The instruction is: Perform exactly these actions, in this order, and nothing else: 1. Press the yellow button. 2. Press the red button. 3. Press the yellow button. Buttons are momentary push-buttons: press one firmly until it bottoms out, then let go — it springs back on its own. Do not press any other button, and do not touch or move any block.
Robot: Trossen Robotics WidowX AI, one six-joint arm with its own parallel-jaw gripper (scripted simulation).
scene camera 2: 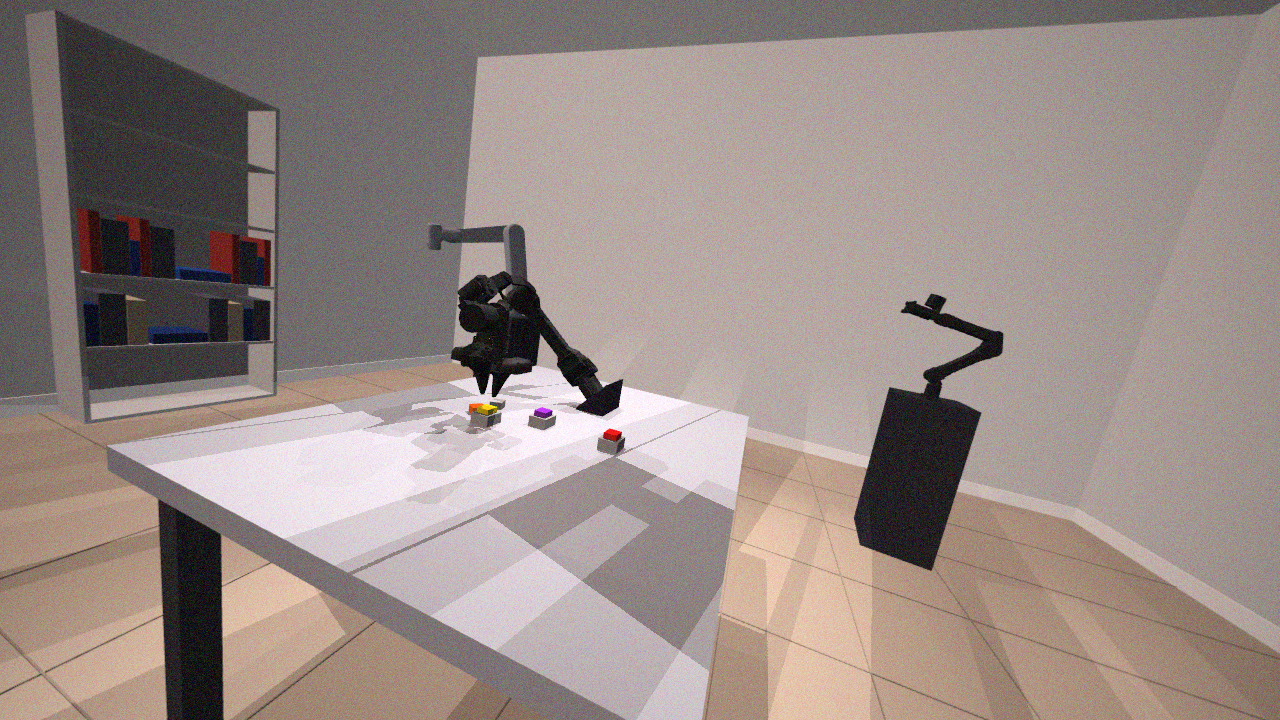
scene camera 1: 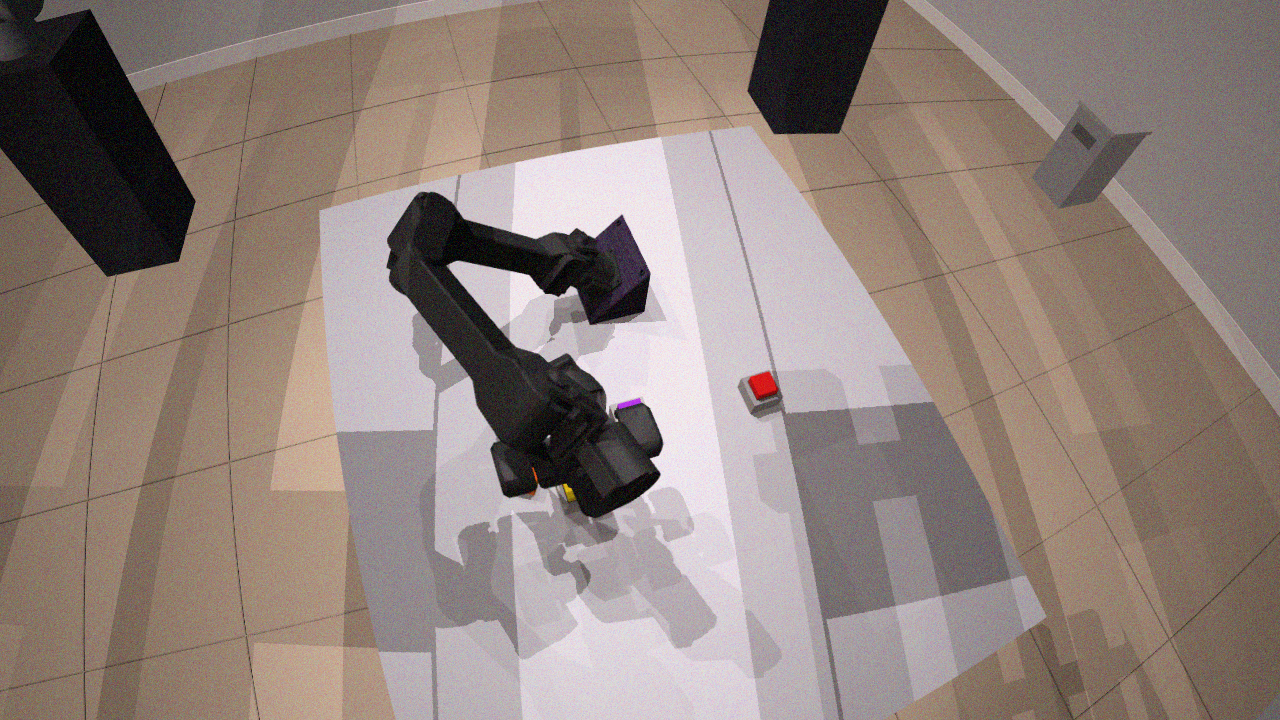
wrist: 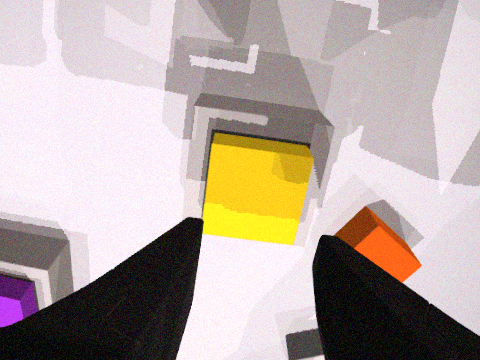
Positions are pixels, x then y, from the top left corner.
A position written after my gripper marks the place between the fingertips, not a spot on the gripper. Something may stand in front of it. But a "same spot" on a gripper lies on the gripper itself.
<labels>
My gripper shows in scene camera 2, in scene camera 1 (576, 476) and in the wrist view. The same spot on my gripper: (wrist: 145, 300) is (scene camera 2: 493, 381).
</labels>
